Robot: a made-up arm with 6 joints.
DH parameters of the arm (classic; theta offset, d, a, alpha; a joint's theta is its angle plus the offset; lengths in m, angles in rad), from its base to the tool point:
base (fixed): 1.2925 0 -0.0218 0
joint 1: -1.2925 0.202 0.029 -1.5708
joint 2: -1.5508 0 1.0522 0
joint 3: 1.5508 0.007 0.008 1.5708
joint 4: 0 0.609 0.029 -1.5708
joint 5: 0 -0.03 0.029 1.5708
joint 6: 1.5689 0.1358 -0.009 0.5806
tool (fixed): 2.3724 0.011 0 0
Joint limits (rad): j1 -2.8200..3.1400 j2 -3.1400..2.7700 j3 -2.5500..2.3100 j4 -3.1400..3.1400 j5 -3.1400..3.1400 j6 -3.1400..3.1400
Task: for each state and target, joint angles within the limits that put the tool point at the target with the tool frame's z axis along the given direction. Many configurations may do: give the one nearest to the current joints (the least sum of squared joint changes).
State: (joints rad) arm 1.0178 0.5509 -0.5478 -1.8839 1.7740 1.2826
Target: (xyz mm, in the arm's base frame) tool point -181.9 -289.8 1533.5 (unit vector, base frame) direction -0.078 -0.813 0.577
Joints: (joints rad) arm 0.5440 0.2378 -1.2001 -1.9851 0.9909 2.2064
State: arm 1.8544 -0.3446 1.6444 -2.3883 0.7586 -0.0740
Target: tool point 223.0 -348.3 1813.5 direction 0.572 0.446 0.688
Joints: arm 2.0031 -0.5962 0.8832 -1.9513 0.2205 0.4320
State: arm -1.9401 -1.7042 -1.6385 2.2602 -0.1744 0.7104
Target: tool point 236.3 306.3 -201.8 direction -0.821 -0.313 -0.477
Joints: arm -2.1214 -1.5565 -2.5500 2.8328 -0.4170 1.2057
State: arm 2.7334 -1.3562 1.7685 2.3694 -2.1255 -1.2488
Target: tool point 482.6 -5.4 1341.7 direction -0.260 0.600 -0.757
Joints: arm 3.0072 -0.8770 1.3313 1.7158 -2.2808 -1.5368
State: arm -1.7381 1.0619 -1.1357 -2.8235 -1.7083 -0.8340
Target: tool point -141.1 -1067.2 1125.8 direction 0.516 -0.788 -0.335
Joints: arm -1.7653 1.1661 -1.2363 -2.8735 -2.3534 -1.0046
